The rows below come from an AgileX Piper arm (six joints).
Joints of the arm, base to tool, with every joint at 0 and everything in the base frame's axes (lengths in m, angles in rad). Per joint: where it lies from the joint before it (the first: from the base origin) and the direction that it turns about. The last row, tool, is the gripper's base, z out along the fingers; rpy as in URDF.
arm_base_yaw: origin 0.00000 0.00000 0.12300 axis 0 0 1
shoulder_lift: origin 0.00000 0.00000 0.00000 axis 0 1 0
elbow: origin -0.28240 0.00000 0.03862 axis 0 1 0
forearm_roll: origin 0.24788 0.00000 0.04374 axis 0.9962 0 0.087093
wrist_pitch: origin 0.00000 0.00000 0.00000 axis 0 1 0
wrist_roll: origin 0.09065 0.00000 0.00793 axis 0.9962 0 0.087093
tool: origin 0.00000 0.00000 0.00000 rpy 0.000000 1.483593 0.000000
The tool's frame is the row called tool.
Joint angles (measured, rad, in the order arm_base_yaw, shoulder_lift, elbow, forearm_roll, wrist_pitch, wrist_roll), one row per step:
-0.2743, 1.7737, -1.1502, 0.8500, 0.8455, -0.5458
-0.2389, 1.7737, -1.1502, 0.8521, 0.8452, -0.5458
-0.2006, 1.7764, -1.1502, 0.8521, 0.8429, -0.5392
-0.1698, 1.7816, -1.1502, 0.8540, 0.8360, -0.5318
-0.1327, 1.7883, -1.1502, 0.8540, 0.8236, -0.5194
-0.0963, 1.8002, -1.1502, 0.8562, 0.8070, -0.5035
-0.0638, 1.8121, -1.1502, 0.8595, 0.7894, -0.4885
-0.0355, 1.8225, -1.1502, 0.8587, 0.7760, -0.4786
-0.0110, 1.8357, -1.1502, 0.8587, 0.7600, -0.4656
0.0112, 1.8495, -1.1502, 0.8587, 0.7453, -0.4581
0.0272, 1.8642, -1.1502, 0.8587, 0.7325, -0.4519
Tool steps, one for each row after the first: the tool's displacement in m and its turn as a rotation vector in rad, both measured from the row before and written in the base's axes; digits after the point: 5 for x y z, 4 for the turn. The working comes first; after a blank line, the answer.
Tool pose at each row, in the base's axes (x y z in m, rotation vector in rad; the steps are taken from these numbers as rounded here):
0.35120, -0.04568, 0.21313, 0.3284, 2.5879, 0.7531
0.35269, -0.03317, 0.21322, 0.2851, 2.5985, 0.7670
0.35410, -0.01982, 0.21227, 0.2470, 2.6124, 0.7812
0.35554, -0.00932, 0.21052, 0.2242, 2.6221, 0.7910
0.35710, 0.00310, 0.20815, 0.2012, 2.6333, 0.7980
0.35901, 0.01519, 0.20402, 0.1898, 2.6455, 0.8052
0.36067, 0.02599, 0.19991, 0.1835, 2.6553, 0.8105
0.36155, 0.03544, 0.19614, 0.1695, 2.6665, 0.8119
0.36272, 0.04347, 0.19138, 0.1676, 2.6775, 0.8117
0.36370, 0.05079, 0.18637, 0.1608, 2.6885, 0.8098
0.36471, 0.05600, 0.18100, 0.1598, 2.6996, 0.8070

0.00149, 0.01251, 0.00009, 0.0016, -0.0006, 0.0341
0.00141, 0.01335, -0.00095, 0.0023, 0.0045, 0.0318
0.00144, 0.01050, -0.00175, 0.0021, 0.0045, 0.0197
0.00156, 0.01242, -0.00237, 0.0000, 0.0055, 0.0196
0.00191, 0.01209, -0.00413, 0.0016, 0.0097, 0.0124
0.00166, 0.01080, -0.00411, 0.0013, 0.0084, 0.0080
0.00088, 0.00945, -0.00377, -0.0025, 0.0070, 0.0126
0.00117, 0.00803, -0.00476, -0.0020, 0.0096, 0.0043
0.00098, 0.00732, -0.00501, -0.0038, 0.0081, 0.0072
0.00101, 0.00521, -0.00537, -0.0037, 0.0094, 0.0033

